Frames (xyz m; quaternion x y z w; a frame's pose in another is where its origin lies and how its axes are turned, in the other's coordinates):
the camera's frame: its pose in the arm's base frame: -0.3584 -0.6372 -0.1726 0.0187 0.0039 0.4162 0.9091
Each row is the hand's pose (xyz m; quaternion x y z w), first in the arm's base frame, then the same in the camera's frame.
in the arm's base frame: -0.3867 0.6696 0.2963 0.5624 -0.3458 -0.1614 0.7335
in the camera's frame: 0.9745 0.8920 0.4277 0.3543 -0.5543 -0.4434 0.6088
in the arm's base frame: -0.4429 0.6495 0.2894 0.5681 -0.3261 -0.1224 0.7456
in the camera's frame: 0.9225 0.9212 0.4202 0.3673 -0.5381 -0.4133 0.6362
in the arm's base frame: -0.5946 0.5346 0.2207 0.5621 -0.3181 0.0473 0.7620
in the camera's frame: 0.7358 0.9584 0.3516 0.3642 -0.5252 -0.2660 0.7217
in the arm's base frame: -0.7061 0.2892 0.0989 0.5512 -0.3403 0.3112 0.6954
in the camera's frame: 0.4762 0.8780 0.2349 0.3452 -0.5356 0.0020 0.7707
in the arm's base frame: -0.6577 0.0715 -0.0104 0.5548 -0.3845 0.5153 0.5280
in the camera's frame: 0.3421 0.6952 0.1335 0.3325 -0.5729 0.2581 0.7033
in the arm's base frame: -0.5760 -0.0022 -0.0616 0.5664 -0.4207 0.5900 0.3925
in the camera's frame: 0.3393 0.5833 0.0865 0.3302 -0.6087 0.3831 0.6113
